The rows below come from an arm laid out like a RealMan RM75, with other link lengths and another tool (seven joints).
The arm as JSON. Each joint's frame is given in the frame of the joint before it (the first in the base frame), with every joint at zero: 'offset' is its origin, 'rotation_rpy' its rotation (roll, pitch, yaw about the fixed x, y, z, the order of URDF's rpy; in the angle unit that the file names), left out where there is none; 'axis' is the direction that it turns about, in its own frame. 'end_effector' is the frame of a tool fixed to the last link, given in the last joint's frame.
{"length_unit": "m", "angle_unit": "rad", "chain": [
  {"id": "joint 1", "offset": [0.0, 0.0, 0.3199], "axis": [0.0, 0.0, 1.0]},
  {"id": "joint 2", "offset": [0.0, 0.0, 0.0], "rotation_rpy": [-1.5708, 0.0, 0.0], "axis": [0.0, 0.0, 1.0]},
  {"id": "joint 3", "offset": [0.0, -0.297, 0.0], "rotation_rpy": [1.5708, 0.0, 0.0], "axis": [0.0, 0.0, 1.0]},
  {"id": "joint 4", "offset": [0.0, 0.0, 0.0], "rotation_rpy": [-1.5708, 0.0, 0.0], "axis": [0.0, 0.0, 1.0]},
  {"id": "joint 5", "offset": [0.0, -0.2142, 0.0], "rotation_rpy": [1.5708, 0.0, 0.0], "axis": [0.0, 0.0, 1.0]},
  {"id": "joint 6", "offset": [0.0, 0.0, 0.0], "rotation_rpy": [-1.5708, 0.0, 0.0], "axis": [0.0, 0.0, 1.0]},
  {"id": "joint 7", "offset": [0.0, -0.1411, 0.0], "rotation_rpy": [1.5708, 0.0, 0.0], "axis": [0.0, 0.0, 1.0]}
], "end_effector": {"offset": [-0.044, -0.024, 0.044], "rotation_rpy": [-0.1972, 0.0, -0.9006]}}
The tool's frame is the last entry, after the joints.
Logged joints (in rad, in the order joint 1, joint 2, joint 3, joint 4, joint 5, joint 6, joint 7), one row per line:
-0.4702 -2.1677 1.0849 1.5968 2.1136 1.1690 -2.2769
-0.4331 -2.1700 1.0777 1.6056 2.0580 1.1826 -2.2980
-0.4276 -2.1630 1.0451 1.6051 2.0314 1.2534 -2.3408
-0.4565 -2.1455 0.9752 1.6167 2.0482 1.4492 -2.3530
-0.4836 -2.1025 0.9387 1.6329 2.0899 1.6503 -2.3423
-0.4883 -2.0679 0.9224 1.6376 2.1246 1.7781 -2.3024
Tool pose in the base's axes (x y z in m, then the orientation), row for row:
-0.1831 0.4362 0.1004 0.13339 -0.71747 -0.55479 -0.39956
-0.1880 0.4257 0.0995 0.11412 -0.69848 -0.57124 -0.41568
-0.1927 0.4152 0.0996 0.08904 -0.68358 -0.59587 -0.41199
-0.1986 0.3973 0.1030 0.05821 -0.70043 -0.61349 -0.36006
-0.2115 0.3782 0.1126 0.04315 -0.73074 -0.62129 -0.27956
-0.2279 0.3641 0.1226 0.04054 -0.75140 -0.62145 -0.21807
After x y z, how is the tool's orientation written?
As a quaternion, w x y z.
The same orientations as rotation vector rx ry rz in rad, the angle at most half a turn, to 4 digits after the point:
-2.0806 -1.6089 -1.1587
-2.0479 -1.6749 -1.2188
-2.0337 -1.7728 -1.2257
-2.1225 -1.8590 -1.0911
-2.2347 -1.9000 -0.8549
-2.3015 -1.9035 -0.6680

